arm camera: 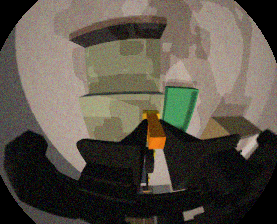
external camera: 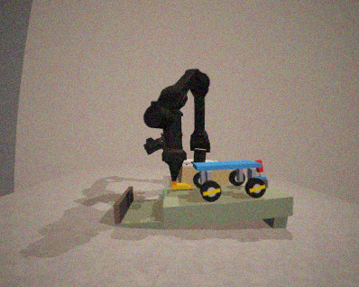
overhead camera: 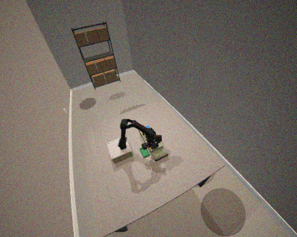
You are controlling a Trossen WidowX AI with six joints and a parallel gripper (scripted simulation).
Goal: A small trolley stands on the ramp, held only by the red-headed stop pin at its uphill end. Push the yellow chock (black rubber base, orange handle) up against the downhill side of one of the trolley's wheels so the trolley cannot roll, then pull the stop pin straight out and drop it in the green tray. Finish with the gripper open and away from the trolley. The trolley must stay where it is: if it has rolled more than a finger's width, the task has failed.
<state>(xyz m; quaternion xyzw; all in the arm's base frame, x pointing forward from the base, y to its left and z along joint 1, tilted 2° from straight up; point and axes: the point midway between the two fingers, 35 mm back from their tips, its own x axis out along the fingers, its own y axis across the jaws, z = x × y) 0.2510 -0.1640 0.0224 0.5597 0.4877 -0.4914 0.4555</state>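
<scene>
The red-headed stop pin lies 250 mm to the left of my gripper tip, 60 mm ahead of it and 40 mm above it. The rest, counted from my gripper tip: dark board: 140 mm to the right, 60 mm below, 40 mm ahead; then yellow chock: 20 mm to the left; then green tray: 90 mm below, 70 mm behind, 30 mm to the left.
</scene>
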